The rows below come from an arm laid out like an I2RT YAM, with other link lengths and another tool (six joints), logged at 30 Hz.
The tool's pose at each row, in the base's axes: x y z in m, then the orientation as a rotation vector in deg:
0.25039 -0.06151 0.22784 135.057 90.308 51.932
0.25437 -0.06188 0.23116 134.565 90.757 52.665
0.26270 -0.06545 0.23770 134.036 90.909 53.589
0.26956 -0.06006 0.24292 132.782 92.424 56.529
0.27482 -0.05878 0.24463 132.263 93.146 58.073
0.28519 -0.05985 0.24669 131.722 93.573 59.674
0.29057 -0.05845 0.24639 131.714 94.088 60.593
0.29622 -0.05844 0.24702 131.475 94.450 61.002
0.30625 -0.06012 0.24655 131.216 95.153 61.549
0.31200 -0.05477 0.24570 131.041 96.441 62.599
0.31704 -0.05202 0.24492 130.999 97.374 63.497
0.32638 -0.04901 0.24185 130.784 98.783 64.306
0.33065 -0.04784 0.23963 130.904 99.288 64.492
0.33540 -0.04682 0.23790 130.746 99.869 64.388
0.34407 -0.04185 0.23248 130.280 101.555 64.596
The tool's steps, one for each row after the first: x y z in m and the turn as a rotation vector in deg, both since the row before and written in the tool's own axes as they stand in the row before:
0.00201 0.00477 -0.00048 -0.139 0.549 -0.349
0.00151 0.01101 -0.00117 -0.361 0.579 -0.231
0.00851 0.00548 0.00093 -0.214 2.273 -0.843
0.00294 0.00439 0.00208 -0.048 1.202 -0.321
0.00192 0.00952 0.00431 -0.237 1.145 -0.219
0.00202 0.00349 0.00384 0.222 0.797 -0.025
0.00123 0.00472 0.00292 0.043 0.359 -0.197
-0.00009 0.00831 0.00588 0.235 0.562 -0.294
0.00510 0.00202 0.00568 0.609 1.113 -0.337
0.00267 0.00258 0.00445 0.482 0.914 -0.163
0.00220 0.00490 0.00877 0.704 0.981 -0.416
0.00033 0.00199 0.00452 0.375 0.314 -0.038
0.00048 0.00269 0.00437 0.298 0.094 -0.277
0.00235 0.00281 0.01076 0.814 0.624 -0.724

